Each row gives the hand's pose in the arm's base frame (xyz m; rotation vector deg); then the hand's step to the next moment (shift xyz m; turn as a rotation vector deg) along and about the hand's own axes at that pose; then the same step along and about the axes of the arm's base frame.
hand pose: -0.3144 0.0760 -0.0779 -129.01 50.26 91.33
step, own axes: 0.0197 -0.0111 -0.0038 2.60 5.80 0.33
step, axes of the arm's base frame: 0.0139 0.0003 -0.0182 -3.15 -5.26 -1.70
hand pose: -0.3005 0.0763 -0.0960 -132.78 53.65 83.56
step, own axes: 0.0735 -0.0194 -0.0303 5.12 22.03 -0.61
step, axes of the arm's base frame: 0.0556 -0.0293 -0.0525 -12.03 -19.11 -1.44
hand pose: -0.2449 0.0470 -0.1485 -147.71 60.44 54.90
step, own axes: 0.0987 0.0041 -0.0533 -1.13 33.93 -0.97
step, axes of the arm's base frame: 0.0765 -0.0794 -0.0212 -23.34 -24.42 3.51
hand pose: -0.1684 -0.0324 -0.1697 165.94 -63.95 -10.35
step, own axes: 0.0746 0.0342 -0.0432 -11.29 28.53 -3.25
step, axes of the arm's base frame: 0.0372 -0.0759 0.0381 -26.94 -13.63 6.37
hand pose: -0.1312 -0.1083 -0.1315 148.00 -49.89 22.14
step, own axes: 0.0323 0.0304 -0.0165 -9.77 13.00 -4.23
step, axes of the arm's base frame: 0.0037 -0.0317 0.0349 -16.20 -2.60 3.62
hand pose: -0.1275 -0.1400 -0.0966 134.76 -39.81 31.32
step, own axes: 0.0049 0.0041 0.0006 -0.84 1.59 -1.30
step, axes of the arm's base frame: 0.0015 -0.0048 0.0040 -1.87 0.08 1.20
